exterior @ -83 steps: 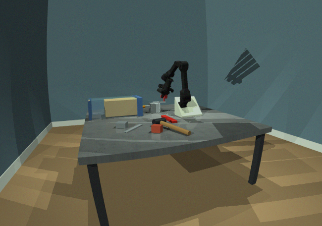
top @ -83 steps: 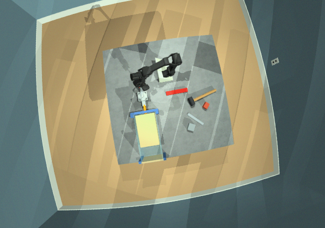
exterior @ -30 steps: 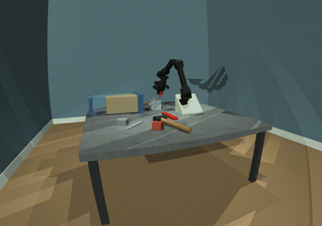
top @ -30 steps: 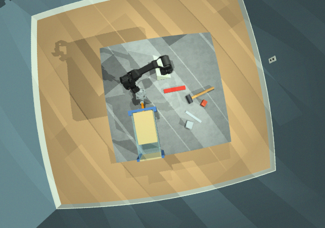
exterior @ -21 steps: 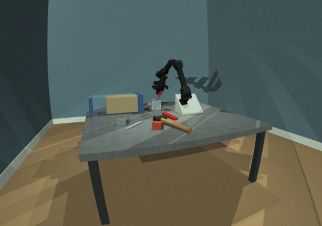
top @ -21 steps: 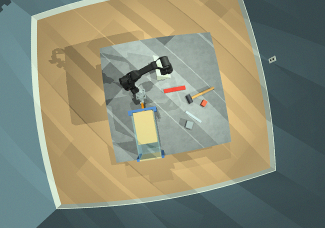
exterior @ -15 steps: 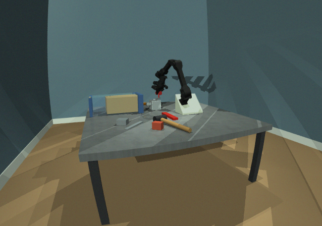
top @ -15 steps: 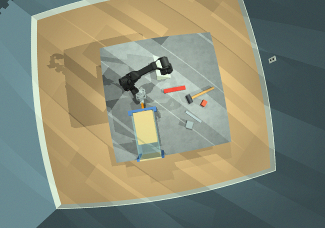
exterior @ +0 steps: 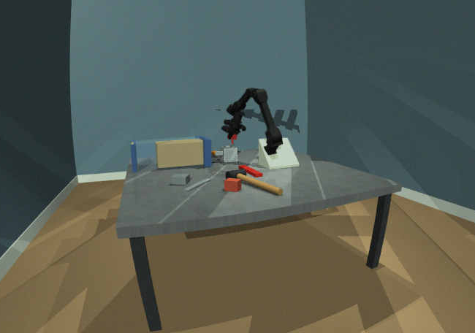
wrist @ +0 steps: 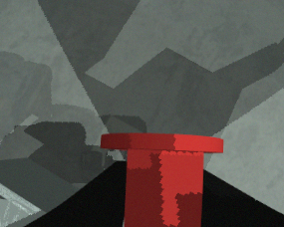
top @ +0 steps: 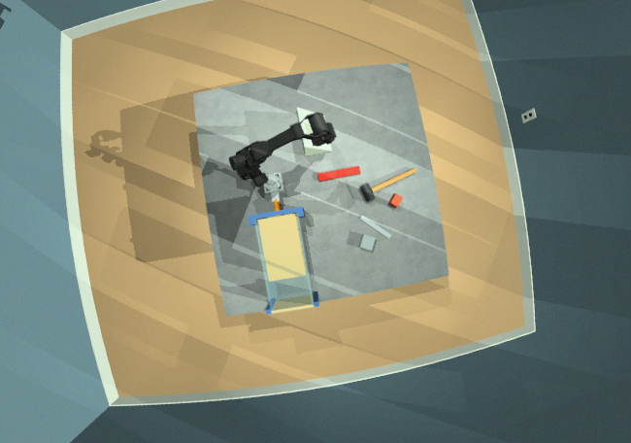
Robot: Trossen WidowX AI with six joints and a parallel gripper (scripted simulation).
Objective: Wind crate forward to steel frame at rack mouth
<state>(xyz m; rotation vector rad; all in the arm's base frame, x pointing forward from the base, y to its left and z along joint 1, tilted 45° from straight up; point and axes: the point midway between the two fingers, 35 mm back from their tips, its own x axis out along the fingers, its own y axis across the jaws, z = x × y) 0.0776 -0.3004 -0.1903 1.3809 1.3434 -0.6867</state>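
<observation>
Now: the winch handle 2 cm ahead of my gripper tip, 4 cm to the left of it and 3 cm below it. Round my gripper tip: clear-panelled cubby 46 cm ahead, 4 cm to the left, 2 cm below; grey winch 4 cm ahead, 8 cm to the left, 10 cm below; red spool-shaped handle grip 1 cm to the left.
</observation>
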